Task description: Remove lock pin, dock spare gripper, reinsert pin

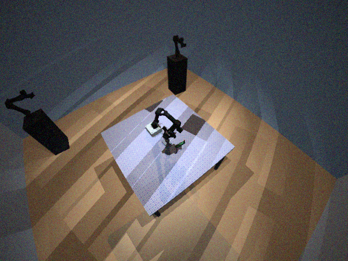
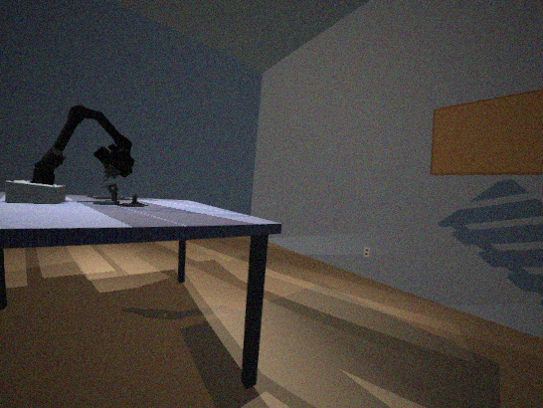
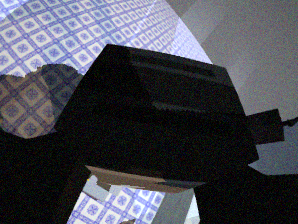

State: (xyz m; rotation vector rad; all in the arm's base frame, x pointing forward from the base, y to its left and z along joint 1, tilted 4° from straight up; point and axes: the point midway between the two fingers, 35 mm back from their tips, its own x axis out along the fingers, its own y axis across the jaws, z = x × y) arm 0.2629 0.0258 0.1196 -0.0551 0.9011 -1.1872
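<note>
The green bracket lies 160 mm to the left of my gripper tip, 140 mm below it and 100 mm ahead of it. From my gripper tip the other things lie so: mount (110 mm below, 30 mm to the left, 10 mm behind); spare gripper (10 mm to the left, 10 mm above).
</note>
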